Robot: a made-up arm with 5 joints.
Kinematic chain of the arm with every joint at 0, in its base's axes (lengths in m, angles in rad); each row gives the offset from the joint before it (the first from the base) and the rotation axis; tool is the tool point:
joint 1: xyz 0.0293 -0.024 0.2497 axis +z
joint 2: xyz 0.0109 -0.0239 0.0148 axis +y
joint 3: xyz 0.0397 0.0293 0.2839 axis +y
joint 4: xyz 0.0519 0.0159 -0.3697 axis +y
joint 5: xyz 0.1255 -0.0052 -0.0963 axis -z
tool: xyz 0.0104 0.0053 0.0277
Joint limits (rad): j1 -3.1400..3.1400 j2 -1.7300..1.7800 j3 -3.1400..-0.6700 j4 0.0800..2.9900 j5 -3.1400..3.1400
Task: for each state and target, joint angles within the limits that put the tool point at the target. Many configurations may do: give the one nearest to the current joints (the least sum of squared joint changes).
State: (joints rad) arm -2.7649 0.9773 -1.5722 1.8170 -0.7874
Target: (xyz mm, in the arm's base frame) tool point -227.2 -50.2 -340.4
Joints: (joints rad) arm -3.1400 1.7800 -1.7405 1.4752 -0.5083
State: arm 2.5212 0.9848 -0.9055 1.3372 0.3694
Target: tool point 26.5 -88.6 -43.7
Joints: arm 1.8229 1.3951 -0.6700 1.9020 0.2358
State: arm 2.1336 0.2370 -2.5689 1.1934 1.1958
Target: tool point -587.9 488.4 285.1
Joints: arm 2.4378 1.1181 -2.4657 1.1209 1.1517
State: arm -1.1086 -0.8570 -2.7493 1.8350 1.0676
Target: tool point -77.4 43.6 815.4
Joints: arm -0.4936 -1.1111 -2.0255 2.5370 1.1276
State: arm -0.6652 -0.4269 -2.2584 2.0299 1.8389
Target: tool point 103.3 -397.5 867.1
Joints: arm -1.3876 -0.0939 -2.3046 1.8454 1.8221
